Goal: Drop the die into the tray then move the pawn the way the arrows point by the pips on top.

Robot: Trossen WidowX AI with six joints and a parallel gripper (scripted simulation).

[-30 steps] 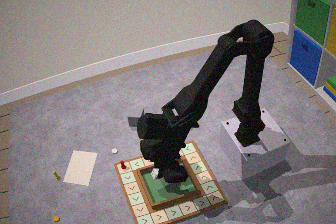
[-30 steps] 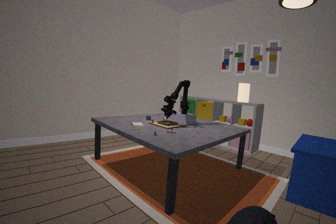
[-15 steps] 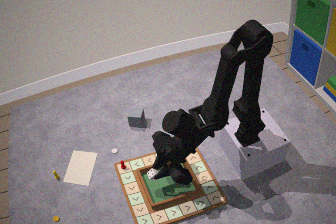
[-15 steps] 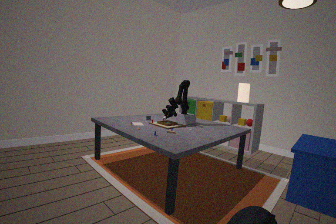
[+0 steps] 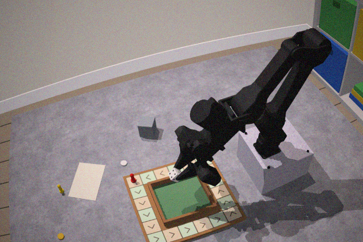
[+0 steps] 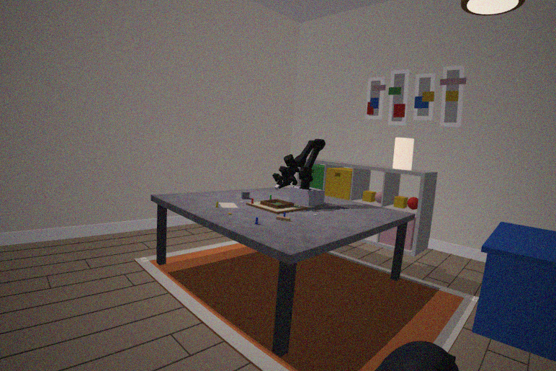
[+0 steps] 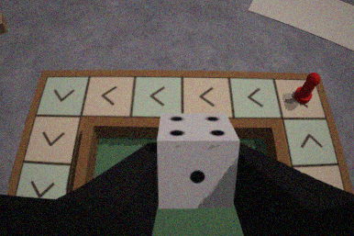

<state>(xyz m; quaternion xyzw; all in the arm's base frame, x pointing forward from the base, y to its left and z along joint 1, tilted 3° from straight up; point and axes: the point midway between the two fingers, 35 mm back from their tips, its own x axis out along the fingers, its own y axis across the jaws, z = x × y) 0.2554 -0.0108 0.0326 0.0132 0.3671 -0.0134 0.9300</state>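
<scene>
My gripper tip is now right at the white die. The rest, counted from my gripper tip: green dice tray 120 mm below, 10 mm behind; then green pawn 210 mm to the right, 160 mm behind, 110 mm below; then red pawn 120 mm to the right, 100 mm below, 100 mm ahead.
</scene>
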